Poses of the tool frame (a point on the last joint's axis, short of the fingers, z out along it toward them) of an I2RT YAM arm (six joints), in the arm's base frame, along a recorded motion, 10 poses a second.
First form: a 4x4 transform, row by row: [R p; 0 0 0 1], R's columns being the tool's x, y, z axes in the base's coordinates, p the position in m. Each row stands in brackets.
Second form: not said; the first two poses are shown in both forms.
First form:
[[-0.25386, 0.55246, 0.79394, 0.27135], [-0.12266, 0.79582, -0.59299, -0.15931], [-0.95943, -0.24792, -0.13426, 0.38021], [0, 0, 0, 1]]
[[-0.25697, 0.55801, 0.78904, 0.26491], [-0.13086, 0.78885, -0.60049, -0.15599], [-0.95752, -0.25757, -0.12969, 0.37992], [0, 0, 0, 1]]
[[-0.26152, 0.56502, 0.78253, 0.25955], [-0.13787, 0.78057, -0.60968, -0.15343], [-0.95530, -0.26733, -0.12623, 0.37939], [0, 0, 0, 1]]
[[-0.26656, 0.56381, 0.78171, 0.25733], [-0.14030, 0.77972, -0.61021, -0.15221], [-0.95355, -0.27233, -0.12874, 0.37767], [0, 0, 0, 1]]
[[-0.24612, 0.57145, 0.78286, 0.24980], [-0.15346, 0.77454, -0.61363, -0.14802], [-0.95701, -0.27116, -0.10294, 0.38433], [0, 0, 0, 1]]
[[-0.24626, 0.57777, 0.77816, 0.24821], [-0.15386, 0.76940, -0.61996, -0.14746], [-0.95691, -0.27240, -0.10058, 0.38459], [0, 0, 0, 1]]
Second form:
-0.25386, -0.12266, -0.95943, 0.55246, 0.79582, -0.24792, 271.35, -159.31, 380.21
-0.25697, -0.13086, -0.95752, 0.55801, 0.78885, -0.25757, 264.91, -155.99, 379.92
-0.26152, -0.13787, -0.95530, 0.56502, 0.78057, -0.26733, 259.55, -153.43, 379.39
-0.26656, -0.14030, -0.95355, 0.56381, 0.77972, -0.27233, 257.33, -152.21, 377.67
-0.24612, -0.15346, -0.95701, 0.57145, 0.77454, -0.27116, 249.80, -148.02, 384.33
-0.24626, -0.15386, -0.95691, 0.57777, 0.76940, -0.27240, 248.21, -147.46, 384.59

